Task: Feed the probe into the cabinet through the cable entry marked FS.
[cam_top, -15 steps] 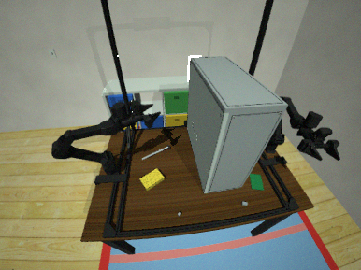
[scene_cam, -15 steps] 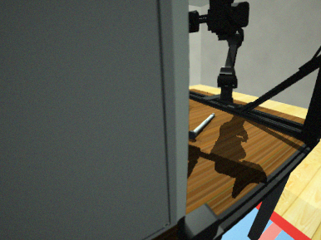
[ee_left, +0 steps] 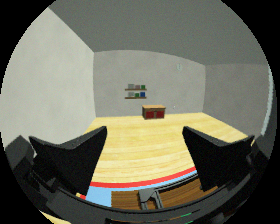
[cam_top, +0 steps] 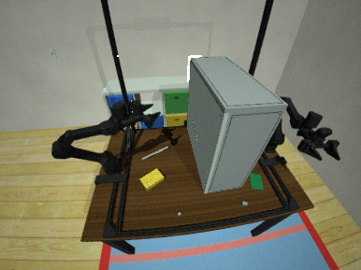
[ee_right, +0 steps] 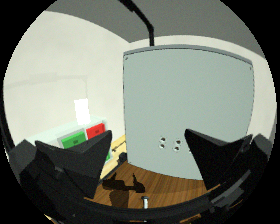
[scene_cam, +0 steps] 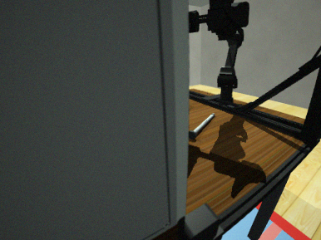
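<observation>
Now: right hand 33 cm above the probe, 1 cm to the left of it and 1 cm short of it.
</observation>
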